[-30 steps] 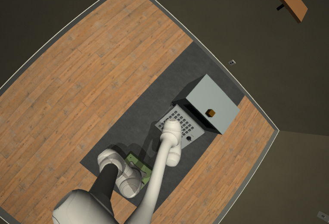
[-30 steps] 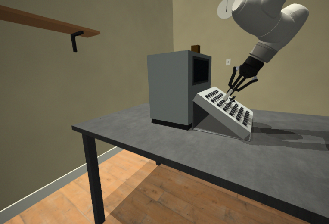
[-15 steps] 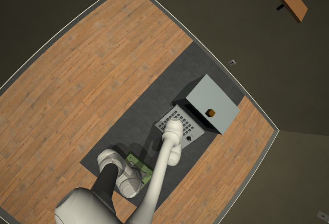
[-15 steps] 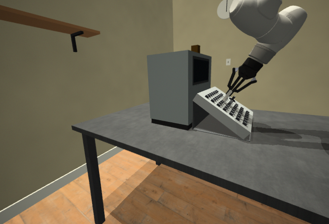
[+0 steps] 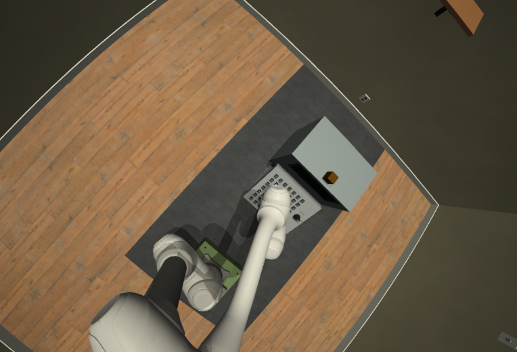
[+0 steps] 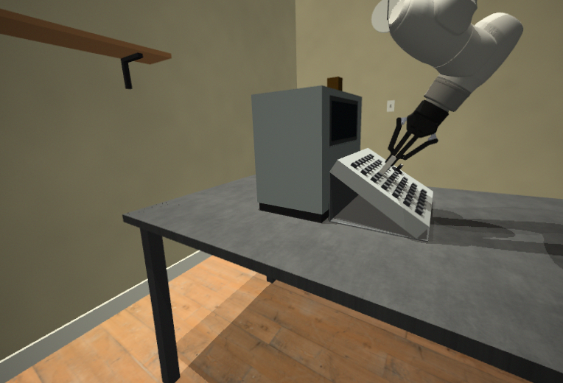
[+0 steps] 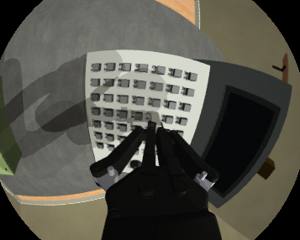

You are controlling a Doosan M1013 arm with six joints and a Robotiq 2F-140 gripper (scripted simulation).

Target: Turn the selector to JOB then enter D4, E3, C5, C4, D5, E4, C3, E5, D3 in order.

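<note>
The key E4 is 6 cm below my hand and 4 cm behind it. From my hand the other things lie so: keypad 8 cm below, 5 cm to the right, 2 cm ahead; black selector knob 17 cm to the right, 4 cm below, 1 cm behind.
</note>
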